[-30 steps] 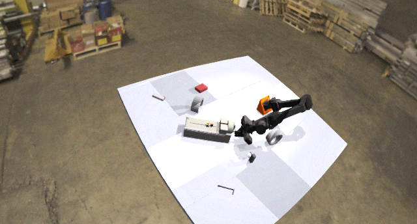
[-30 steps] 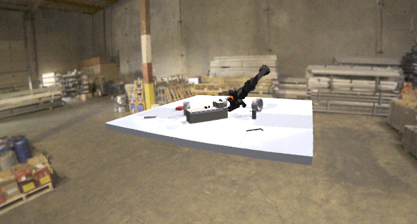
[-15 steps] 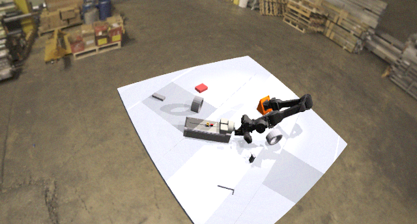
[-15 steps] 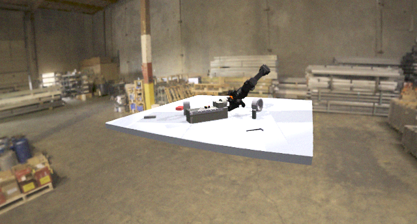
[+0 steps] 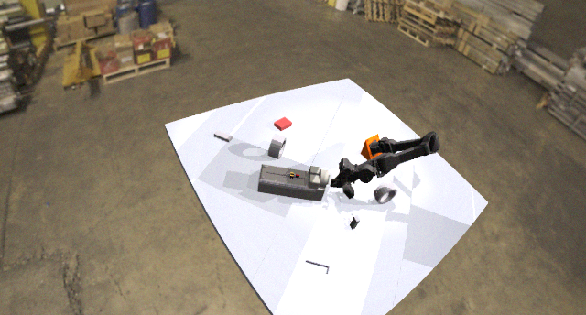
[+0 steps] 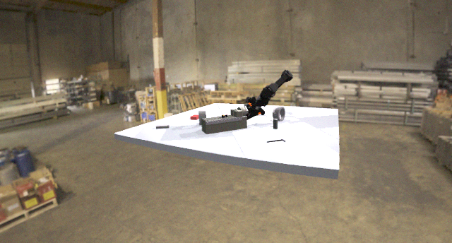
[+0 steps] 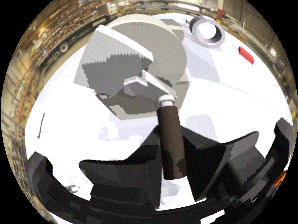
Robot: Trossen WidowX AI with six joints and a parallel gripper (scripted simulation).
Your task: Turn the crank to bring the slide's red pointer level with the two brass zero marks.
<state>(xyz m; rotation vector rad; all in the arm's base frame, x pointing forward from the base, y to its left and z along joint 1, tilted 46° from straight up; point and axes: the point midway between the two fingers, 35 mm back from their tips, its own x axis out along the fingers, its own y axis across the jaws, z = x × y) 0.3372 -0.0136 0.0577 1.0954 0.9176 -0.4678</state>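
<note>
My gripper tip is 11 cm short of the red pointer, 9 cm to the left of it and 4 cm below it. Also, from my gripper tip: hex key 29 cm ahead, 24 cm to the left, 4 cm below; then dark crank handle 1 cm behind, 1 cm to the left, 3 cm above; then small clip 6 cm ahead, 19 cm to the left, 1 cm below.
</note>
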